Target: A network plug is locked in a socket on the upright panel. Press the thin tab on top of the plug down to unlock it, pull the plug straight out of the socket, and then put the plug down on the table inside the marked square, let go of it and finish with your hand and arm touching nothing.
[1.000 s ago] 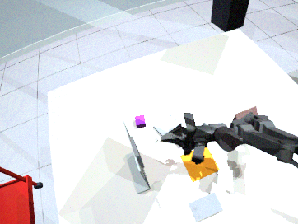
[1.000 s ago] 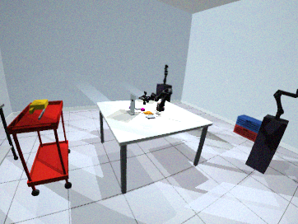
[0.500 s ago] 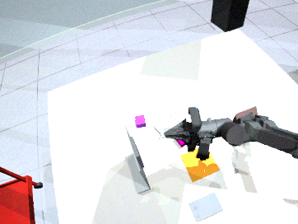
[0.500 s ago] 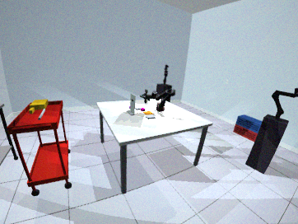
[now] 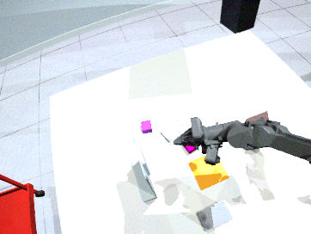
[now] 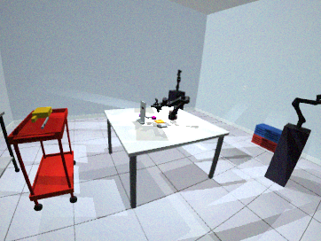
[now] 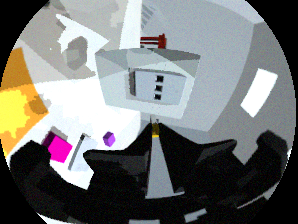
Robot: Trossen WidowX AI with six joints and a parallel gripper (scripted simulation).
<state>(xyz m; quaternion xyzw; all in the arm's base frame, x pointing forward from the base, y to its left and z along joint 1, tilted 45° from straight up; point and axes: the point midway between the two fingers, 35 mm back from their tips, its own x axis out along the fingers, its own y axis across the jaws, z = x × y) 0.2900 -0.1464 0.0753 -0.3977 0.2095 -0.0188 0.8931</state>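
The grey panel is 120 mm ahead of my gripper tip and 80 mm below it.
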